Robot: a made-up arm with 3 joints.
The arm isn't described. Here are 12 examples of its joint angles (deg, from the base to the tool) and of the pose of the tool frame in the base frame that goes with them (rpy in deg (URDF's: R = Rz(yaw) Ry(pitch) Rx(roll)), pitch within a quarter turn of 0, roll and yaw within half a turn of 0; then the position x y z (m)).
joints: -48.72 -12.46 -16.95
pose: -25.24 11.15 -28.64 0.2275 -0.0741 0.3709
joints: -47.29 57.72 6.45
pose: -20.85 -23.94 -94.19 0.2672 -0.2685 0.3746
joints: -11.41 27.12 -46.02
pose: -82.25 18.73 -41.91 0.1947 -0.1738 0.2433
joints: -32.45 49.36 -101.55
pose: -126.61 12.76 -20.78 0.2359 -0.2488 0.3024
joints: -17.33 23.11 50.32
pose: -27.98 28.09 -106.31 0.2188 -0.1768 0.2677
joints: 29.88 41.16 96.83
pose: -36.17 7.09 -152.46 0.0674 -0.2082 0.2079
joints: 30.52 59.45 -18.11
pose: -115.01 8.69 -70.86 0.0610 -0.2447 0.2024
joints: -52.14 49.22 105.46
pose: 60.19 44.97 -96.26 0.2616 -0.2551 0.3896
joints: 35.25 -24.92 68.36
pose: -109.54 21.20 176.45 0.1096 -0.0534 0.2835
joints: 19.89 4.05 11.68
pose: -88.69 43.25 -107.50 0.1169 -0.1011 0.2324
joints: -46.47 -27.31 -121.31
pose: -85.35 5.10 51.78 0.1884 -0.0549 0.3736
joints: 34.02 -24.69 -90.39
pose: 8.33 52.65 59.50 0.1009 -0.0406 0.3003
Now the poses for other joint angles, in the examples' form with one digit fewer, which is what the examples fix.
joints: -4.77 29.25 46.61
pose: -40.9 19.9 -110.9 0.186 -0.189 0.238
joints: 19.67 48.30 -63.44
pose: -125.9 37.8 -50.8 0.089 -0.219 0.202
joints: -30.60 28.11 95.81
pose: 9.0 51.4 -119.3 0.242 -0.200 0.305
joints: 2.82 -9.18 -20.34
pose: -55.9 54.8 -50.9 0.160 -0.075 0.273
